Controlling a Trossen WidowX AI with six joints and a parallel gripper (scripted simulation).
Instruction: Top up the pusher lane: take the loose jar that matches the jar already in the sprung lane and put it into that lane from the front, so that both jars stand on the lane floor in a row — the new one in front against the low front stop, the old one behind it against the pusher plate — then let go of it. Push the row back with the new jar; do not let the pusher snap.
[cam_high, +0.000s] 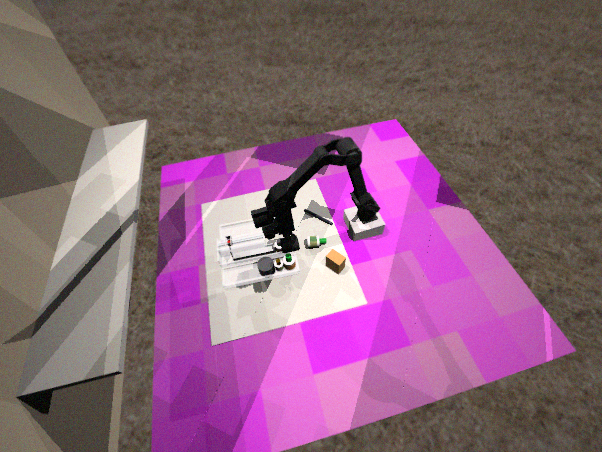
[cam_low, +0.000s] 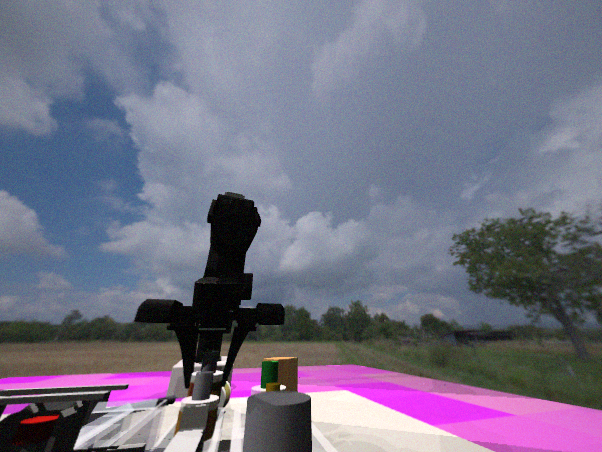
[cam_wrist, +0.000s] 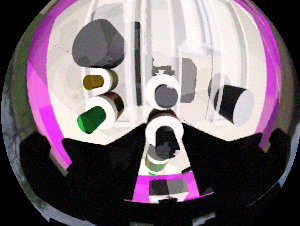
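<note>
Now: the pusher lane 150 mm ahead of my gripper tip, 40 mm to the right of it and 30 mm below it. The rest, counted from my gripper tip: brown box (140 mm behind, 140 mm to the left, 10 mm below); then black rod (160 mm behind, 110 mm to the right, 40 mm below); then red mark (220 mm ahead, 60 mm to the right, 20 mm above).
</note>
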